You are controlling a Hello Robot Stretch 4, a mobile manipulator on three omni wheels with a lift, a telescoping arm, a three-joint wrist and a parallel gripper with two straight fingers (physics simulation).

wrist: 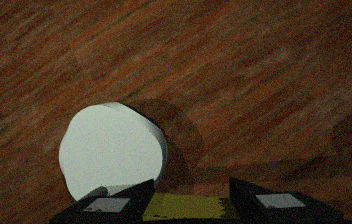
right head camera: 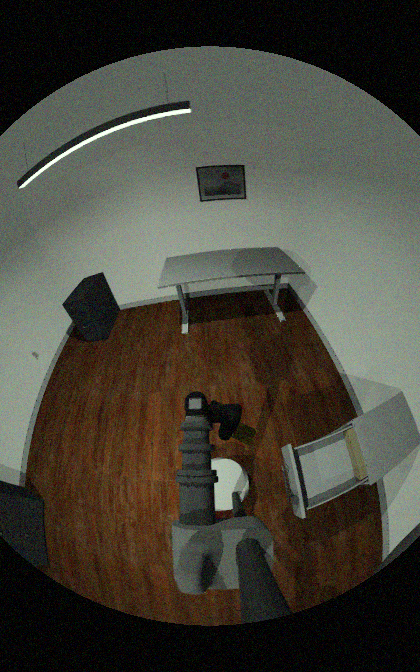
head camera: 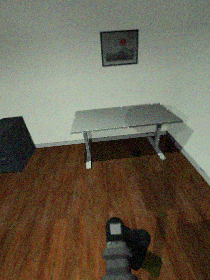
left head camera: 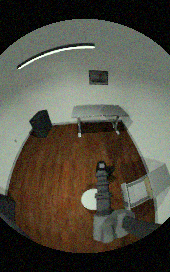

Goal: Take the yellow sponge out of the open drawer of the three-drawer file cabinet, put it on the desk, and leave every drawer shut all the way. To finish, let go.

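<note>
My gripper (wrist: 191, 193) (right head camera: 237, 431) is shut on the yellow sponge (wrist: 185, 207) (right head camera: 246, 434) (head camera: 152, 263), which shows between its two fingers in the wrist view. Gripper and sponge hang over the wooden floor, away from the desk and the cabinet. The light grey file cabinet (right head camera: 392, 435) (left head camera: 161, 181) stands at the right by the wall. Its open drawer (right head camera: 295, 480) is pulled far out, and no sponge shows in it. The cabinet's lower drawers are hidden. The grey desk (head camera: 122, 118) (left head camera: 95, 111) (right head camera: 220, 266) stands ahead against the far wall.
A dark cabinet (head camera: 15, 145) (left head camera: 42, 124) (right head camera: 94, 307) stands left of the desk. Another dark piece (right head camera: 22, 517) is at the lower left. A white round disc (right head camera: 231, 482) (left head camera: 89, 199) (wrist: 110, 152) shows low beside the arm. A picture (head camera: 119, 48) hangs above the desk.
</note>
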